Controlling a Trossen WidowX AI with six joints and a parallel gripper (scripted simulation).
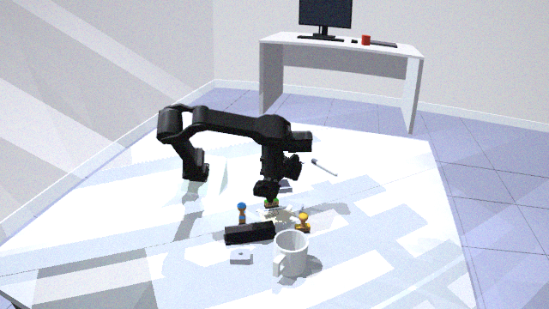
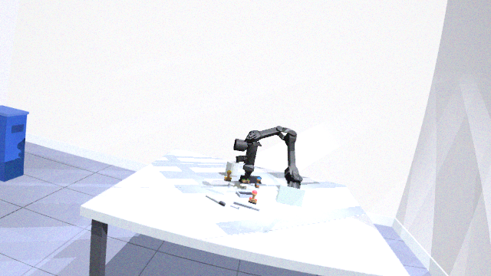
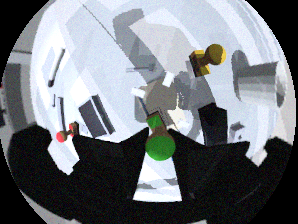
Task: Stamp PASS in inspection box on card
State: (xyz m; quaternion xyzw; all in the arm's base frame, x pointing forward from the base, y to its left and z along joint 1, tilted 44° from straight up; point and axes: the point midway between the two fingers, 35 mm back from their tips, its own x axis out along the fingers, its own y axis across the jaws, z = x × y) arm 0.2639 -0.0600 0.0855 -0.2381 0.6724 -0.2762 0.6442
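Right now my gripper tip is 5 cm above the white card, 2 cm short of it and 1 cm to the left of it. Round my gripper tip: yellow-knobbed stamp: 10 cm ahead, 7 cm to the right, 3 cm below; blue-knobbed stamp: 7 cm behind, 5 cm to the right, 3 cm below; green-knobbed PASS stamp: right at my gripper tip.
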